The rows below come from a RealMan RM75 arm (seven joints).
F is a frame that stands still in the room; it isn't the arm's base.
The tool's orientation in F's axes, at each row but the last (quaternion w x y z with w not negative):
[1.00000 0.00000 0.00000 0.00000]
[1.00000 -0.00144 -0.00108 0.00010]
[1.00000 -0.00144 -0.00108 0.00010]
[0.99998 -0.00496 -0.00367 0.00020]
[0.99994 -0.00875 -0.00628 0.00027]
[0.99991 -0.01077 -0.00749 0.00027]
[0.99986 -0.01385 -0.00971 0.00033]
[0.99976 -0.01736 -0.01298 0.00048]
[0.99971 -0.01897 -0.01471 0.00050]
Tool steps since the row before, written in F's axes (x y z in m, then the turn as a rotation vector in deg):
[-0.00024 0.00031 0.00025 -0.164 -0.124 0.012]
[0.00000 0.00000 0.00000 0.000 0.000 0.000]
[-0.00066 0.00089 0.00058 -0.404 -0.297 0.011]
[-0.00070 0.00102 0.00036 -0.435 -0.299 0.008]
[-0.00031 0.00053 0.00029 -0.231 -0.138 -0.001]
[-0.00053 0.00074 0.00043 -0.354 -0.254 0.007]
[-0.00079 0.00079 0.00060 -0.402 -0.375 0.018]
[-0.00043 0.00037 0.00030 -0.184 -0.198 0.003]
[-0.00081 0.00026 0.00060 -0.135 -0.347 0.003]
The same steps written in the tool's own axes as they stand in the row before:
[-0.00024 0.00031 0.00025 -0.164 -0.124 0.012]
[0.00000 0.00000 0.00000 0.000 0.000 0.000]
[-0.00066 0.00089 0.00058 -0.404 -0.297 0.011]
[-0.00070 0.00102 0.00038 -0.435 -0.299 0.008]
[-0.00031 0.00052 0.00030 -0.231 -0.138 -0.001]
[-0.00052 0.00073 0.00045 -0.354 -0.254 0.007]
[-0.00078 0.00077 0.00064 -0.402 -0.375 0.015]
[-0.00042 0.00036 0.00032 -0.184 -0.198 0.001]
[-0.00079 0.00024 0.00063 -0.135 -0.347 -0.006]

